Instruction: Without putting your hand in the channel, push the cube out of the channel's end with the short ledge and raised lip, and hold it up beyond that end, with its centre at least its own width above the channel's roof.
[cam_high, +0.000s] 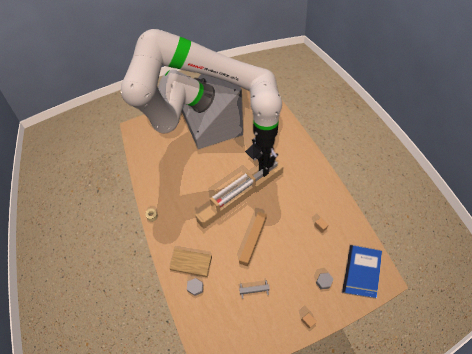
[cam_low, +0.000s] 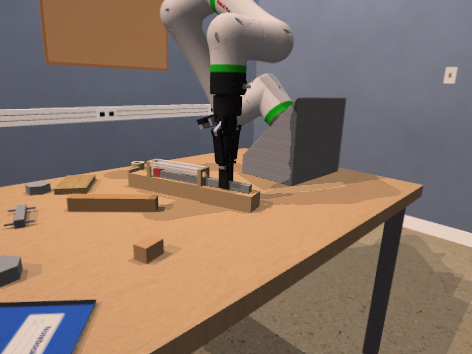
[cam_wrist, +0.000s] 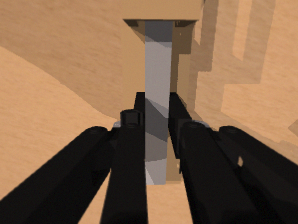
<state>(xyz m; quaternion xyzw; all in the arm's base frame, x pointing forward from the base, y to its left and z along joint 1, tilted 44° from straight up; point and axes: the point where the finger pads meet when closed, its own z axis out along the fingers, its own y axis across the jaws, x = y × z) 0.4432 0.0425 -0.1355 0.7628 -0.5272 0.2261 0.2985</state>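
Right now the channel is 60 mm ahead of my hand, 150 mm to the right of it and 30 mm below it. From my hand the other things lie so: red cube (80 mm ahead, 220 mm to the right, 30 mm below); grey rod (30 mm below); long wooden block (260 mm ahead, 150 mm to the right, 60 mm below).
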